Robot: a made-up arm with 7 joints. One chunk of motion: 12 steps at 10 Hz.
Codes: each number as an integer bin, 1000 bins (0 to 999) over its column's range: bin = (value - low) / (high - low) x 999, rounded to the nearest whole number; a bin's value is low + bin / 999 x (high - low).
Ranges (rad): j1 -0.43..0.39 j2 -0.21..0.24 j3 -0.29..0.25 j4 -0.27..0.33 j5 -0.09..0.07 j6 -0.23..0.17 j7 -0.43..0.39
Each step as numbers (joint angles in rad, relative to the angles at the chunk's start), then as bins.
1 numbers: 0.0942 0.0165 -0.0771 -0.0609 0.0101 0.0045 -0.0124
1 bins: 639 503 394 348 625 586 509
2 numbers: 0.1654 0.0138 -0.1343 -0.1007 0.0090 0.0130 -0.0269
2 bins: 725 497 288 282 618 607 491
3 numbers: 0.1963 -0.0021 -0.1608 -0.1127 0.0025 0.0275 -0.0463
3 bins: 763 462 239 262 578 643 467
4 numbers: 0.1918 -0.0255 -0.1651 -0.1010 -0.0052 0.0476 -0.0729
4 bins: 758 410 231 281 529 693 435
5 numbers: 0.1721 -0.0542 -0.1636 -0.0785 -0.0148 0.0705 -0.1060
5 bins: 734 346 234 319 470 750 395
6 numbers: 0.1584 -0.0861 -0.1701 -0.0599 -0.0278 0.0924 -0.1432
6 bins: 717 275 222 350 388 805 349
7 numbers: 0.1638 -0.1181 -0.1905 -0.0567 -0.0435 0.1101 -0.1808
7 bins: 723 204 184 355 290 849 304
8 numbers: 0.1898 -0.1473 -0.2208 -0.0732 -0.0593 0.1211 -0.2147
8 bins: 755 139 128 328 192 877 262
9 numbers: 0.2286 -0.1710 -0.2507 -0.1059 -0.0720 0.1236 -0.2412
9 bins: 802 87 73 273 112 883 230
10 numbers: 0.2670 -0.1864 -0.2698 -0.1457 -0.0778 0.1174 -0.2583
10 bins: 849 52 37 207 76 868 209
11 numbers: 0.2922 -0.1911 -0.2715 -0.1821 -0.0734 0.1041 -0.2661
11 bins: 880 42 34 146 104 834 200
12 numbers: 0.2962 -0.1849 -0.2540 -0.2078 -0.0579 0.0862 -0.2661
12 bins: 885 56 67 104 200 790 200
